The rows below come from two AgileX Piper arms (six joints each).
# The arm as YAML. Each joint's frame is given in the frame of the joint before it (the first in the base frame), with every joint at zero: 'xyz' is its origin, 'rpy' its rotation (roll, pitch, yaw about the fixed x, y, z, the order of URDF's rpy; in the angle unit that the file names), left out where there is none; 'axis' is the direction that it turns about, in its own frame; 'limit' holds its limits. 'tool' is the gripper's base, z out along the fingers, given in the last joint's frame.
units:
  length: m
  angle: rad
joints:
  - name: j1
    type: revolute
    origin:
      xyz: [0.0, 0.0, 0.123]
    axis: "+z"
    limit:
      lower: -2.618
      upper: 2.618
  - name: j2
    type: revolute
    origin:
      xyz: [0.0, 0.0, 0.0]
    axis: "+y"
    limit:
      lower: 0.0
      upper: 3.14
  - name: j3
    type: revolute
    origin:
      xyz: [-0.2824, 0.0, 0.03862]
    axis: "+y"
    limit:
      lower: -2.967
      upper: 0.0
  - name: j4
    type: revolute
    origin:
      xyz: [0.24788, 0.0, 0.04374]
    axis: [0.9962, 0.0, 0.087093]
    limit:
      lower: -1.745
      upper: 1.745
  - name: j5
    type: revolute
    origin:
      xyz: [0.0, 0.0, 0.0]
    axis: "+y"
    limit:
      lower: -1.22
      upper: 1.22
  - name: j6
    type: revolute
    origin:
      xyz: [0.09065, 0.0, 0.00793]
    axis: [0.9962, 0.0, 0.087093]
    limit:
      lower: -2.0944
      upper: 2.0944
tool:
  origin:
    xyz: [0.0, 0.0, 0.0]
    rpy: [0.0, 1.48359, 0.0]
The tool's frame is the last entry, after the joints.
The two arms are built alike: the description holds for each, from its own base.
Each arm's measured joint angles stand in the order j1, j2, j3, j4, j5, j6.
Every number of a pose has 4 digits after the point. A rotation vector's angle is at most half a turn.
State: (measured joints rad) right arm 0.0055 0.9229 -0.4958 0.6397 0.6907 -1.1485; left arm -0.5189 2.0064 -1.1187 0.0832 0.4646 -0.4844
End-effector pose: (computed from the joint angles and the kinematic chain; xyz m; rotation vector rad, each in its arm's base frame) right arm 0.1545 0.0355 0.2414 -0.9006 2.2380 0.2064; left arm 0.3248 -0.1816 0.1114 0.1468 2.8429 -0.1499
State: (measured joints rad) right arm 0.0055 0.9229 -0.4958 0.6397 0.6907 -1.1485; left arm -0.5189 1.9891 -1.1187 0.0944 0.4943 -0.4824
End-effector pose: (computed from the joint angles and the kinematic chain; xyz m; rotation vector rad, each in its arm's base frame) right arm 0.1545 0.0355 0.2414 -0.9006 2.2380 0.2064; left arm 0.3230 -0.1798 0.1171 0.1612 2.8499 -0.1308
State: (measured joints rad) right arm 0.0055 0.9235 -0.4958 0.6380 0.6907 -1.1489; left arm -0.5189 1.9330 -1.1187 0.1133 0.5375 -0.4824
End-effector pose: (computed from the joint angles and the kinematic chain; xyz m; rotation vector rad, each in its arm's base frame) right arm 0.1546 0.0354 0.2412 -0.9026 2.2386 0.2050; left arm 0.3202 -0.1768 0.1366 0.1770 2.8306 -0.1190
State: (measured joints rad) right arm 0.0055 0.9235 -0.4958 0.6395 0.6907 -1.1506; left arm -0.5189 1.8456 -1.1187 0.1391 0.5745 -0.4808
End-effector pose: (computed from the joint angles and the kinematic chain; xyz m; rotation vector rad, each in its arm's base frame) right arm 0.1546 0.0354 0.2413 -0.9032 2.2375 0.2055; left arm 0.3161 -0.1727 0.1674 0.1963 2.7740 -0.1219
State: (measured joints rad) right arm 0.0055 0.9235 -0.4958 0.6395 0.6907 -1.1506; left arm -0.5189 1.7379 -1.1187 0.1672 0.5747 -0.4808
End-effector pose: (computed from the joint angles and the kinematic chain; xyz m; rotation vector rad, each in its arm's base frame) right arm 0.1546 0.0354 0.2413 -0.9032 2.2375 0.2055; left arm 0.3109 -0.1681 0.2060 0.2097 2.6645 -0.1566
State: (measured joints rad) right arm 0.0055 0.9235 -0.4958 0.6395 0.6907 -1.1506; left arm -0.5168 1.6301 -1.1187 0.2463 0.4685 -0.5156
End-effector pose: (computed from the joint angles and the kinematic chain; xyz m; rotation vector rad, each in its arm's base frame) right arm 0.1546 0.0354 0.2413 -0.9032 2.2375 0.2055; left arm 0.3096 -0.1645 0.2497 0.2235 2.4467 -0.2241
